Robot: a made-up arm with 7 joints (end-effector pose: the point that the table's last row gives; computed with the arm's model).
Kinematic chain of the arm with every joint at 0, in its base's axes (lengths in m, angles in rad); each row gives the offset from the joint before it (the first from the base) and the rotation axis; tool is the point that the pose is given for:
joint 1: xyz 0 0 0.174 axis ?
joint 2: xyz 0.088 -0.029 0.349 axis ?
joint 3: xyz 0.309 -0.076 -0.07 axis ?
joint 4: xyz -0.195 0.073 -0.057 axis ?
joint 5: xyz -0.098 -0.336 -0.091 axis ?
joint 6: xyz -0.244 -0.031 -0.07 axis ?
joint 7: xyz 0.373 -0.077 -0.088 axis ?
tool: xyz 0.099 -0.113 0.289
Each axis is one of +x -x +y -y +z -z.
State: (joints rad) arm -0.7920 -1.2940 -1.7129 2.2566 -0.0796 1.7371 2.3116
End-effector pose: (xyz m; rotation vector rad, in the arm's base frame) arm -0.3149 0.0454 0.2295 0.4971 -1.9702 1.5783
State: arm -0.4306 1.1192 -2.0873 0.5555 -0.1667 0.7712 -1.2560
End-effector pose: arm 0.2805 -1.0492 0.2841 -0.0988 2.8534 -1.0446
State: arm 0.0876 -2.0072 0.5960 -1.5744 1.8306 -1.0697 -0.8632
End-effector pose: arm 0.3339 -0.0319 0.2281 0.7170 2.8620 0.1324
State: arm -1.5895 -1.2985 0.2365 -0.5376 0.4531 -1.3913 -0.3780
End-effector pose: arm 1.1313 -0.0487 -0.1785 1.1919 0.8894 1.2886
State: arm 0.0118 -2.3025 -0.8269 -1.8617 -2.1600 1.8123 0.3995
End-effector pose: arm -0.1550 -0.4073 0.9339 -0.6397 1.3074 -2.4982
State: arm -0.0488 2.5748 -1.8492 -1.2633 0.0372 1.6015 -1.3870
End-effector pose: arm -0.3582 0.6955 0.3785 0.3682 -0.9728 -2.9062
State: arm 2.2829 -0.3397 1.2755 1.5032 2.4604 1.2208 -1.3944
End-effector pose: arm -0.5726 -0.5525 0.9786 -0.1791 -2.0752 0.2660
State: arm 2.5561 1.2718 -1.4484 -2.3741 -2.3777 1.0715 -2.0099
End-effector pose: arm 0.2183 -0.0906 -0.2243 0.8835 0.5832 0.4066
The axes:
joint 1: -y
joint 2: +x
joint 3: -y
joint 4: -z
joint 5: +z
joint 6: +y
joint 7: -x

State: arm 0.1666 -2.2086 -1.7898 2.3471 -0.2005 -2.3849 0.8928
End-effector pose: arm 0.3132 -0.6708 0.2269 0.7086 -0.6185 -0.8566
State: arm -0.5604 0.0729 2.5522 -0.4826 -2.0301 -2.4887 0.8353
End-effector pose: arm 0.6205 0.3632 0.1542 -0.0089 0.5147 2.0486
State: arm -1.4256 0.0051 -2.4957 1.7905 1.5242 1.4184 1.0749
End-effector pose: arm 1.1568 0.2288 -0.0602 -0.7328 -0.8665 -0.4191
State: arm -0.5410 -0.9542 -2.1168 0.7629 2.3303 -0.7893 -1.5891
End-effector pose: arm 0.5312 0.0292 0.2310 1.9243 0.7740 -1.6460
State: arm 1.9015 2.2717 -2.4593 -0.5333 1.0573 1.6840 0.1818
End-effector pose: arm 0.2771 -0.0972 0.1654 1.7409 -0.2019 -0.7955
